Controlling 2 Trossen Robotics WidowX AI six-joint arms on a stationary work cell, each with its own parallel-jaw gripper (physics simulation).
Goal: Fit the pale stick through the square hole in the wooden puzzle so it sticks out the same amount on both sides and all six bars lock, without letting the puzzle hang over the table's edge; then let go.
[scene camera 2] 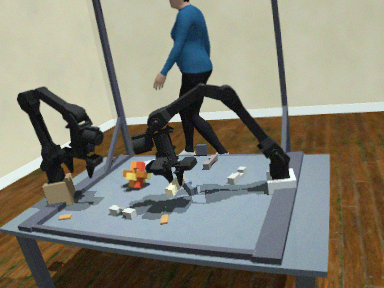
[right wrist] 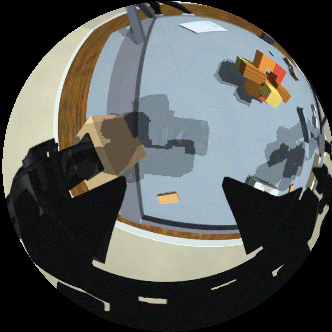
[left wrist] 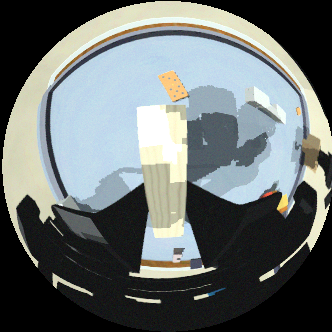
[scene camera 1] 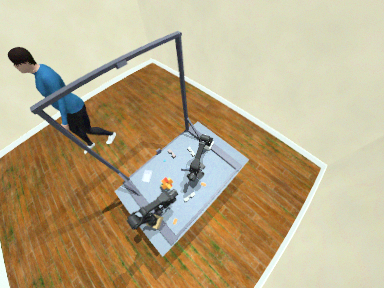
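Pixels of known places: left gripper, between the fingertips: (scene camera 2: pixel 177 185) (left wrist: pixel 164 185); right gripper, between the fingertips: (scene camera 2: pixel 81 175) (right wrist: pixel 176 181) (scene camera 1: pixel 165 207); left arm's base, origin of its link: (scene camera 2: pixel 280 175) (scene camera 1: pixel 208 143); right arm's base, origin of its link: (scene camera 2: pixel 56 179) (right wrist: pixel 86 158) (scene camera 1: pixel 153 220).
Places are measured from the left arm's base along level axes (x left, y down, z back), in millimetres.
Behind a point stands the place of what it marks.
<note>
The pale stick (left wrist: pixel 165 175) {x 89, y -49, z -380 mm} (scene camera 2: pixel 173 188) {x 121, y -45, z -373 mm} is clamped between the fingers of my left gripper (left wrist: pixel 164 185) {x 70, y -28, z -372 mm} (scene camera 2: pixel 176 179) {x 70, y -28, z -372 mm}, which is shut on it and holds it above the table. The wooden puzzle (scene camera 2: pixel 136 175) {x -93, y -14, z -585 mm} (right wrist: pixel 264 79) {x -109, y -22, z -617 mm} (scene camera 1: pixel 166 183) of orange, red and yellow bars stands on the table, apart from the stick, to the left of my left gripper in scene camera 2. Its square hole is too small to make out clearly. My right gripper (right wrist: pixel 176 181) {x 13, y -80, z -776 mm} is open and empty, in the air at the left of scene camera 2, away from the puzzle.
White notched pieces (scene camera 2: pixel 122 212) {x 143, y 26, z -575 mm} (scene camera 2: pixel 237 175) {x -90, y 25, z -164 mm}, a pinkish piece (scene camera 2: pixel 210 161) {x -260, y 22, z -290 mm} and a blue-grey piece (scene camera 2: pixel 191 188) {x -2, y 22, z -339 mm} lie on the table (scene camera 2: pixel 215 225) {x 222, y 50, z -231 mm}. Orange tiles (scene camera 2: pixel 164 219) {x 179, y 42, z -410 mm} (scene camera 2: pixel 65 217) {x 131, y 42, z -827 mm} lie nearer the front edge. A white card (right wrist: pixel 203 27) lies beyond the puzzle in the right wrist view.
</note>
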